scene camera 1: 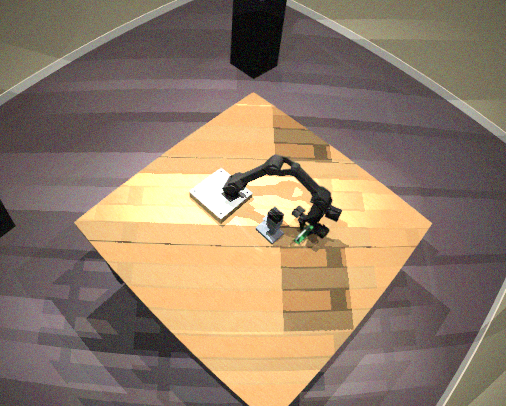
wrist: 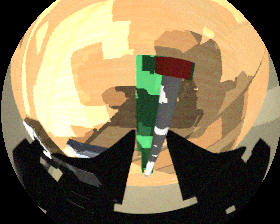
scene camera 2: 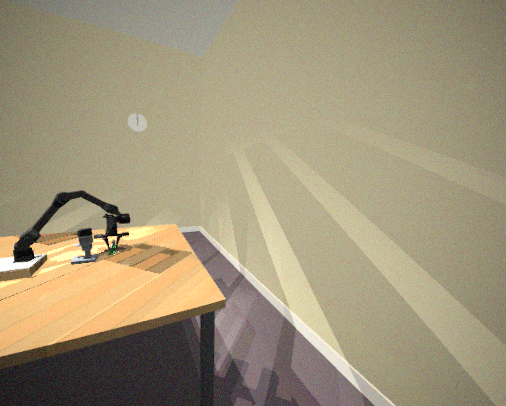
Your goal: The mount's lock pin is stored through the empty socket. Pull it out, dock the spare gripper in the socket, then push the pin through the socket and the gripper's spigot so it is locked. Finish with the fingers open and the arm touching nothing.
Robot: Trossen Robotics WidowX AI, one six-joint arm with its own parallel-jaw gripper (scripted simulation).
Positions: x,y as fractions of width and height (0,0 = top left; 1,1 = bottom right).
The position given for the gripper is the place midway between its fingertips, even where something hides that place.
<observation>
In view: the gripper (wrist: 0.54,0.60), a lock pin (wrist: 0.62,0.31) and a green strip (wrist: 0.53,0.40).
</observation>
